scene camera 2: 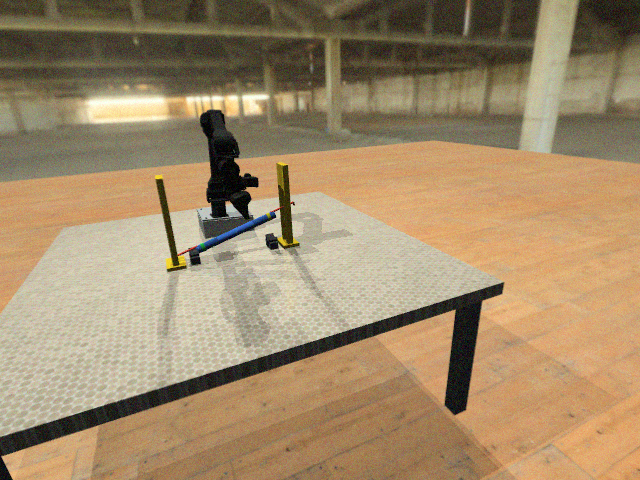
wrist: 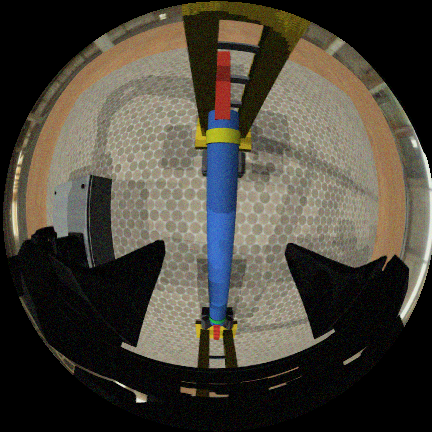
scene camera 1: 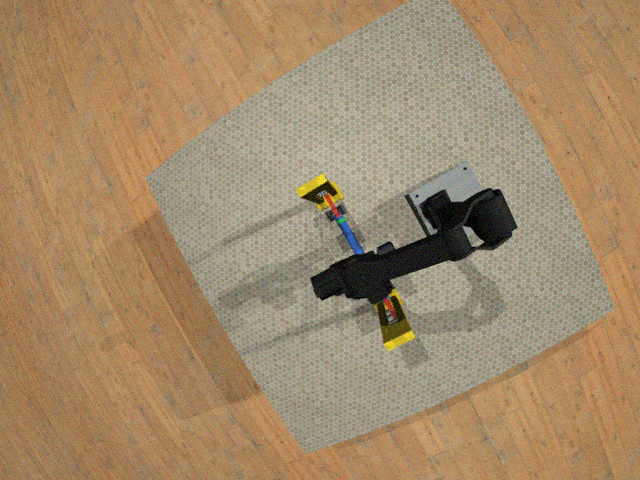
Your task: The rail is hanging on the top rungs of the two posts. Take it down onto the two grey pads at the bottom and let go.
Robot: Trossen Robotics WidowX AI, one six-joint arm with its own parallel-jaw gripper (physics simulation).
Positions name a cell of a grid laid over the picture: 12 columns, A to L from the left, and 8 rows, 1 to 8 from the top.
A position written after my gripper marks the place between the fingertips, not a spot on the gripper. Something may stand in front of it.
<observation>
My gripper (scene camera 2: E4) is open and holds nothing. Also in view: a blue rail (scene camera 2: F4). I also see a yellow post (scene camera 2: F5) and a yellow post (scene camera 2: D5).
My gripper shows as well in the wrist view (wrist: G5).
</observation>
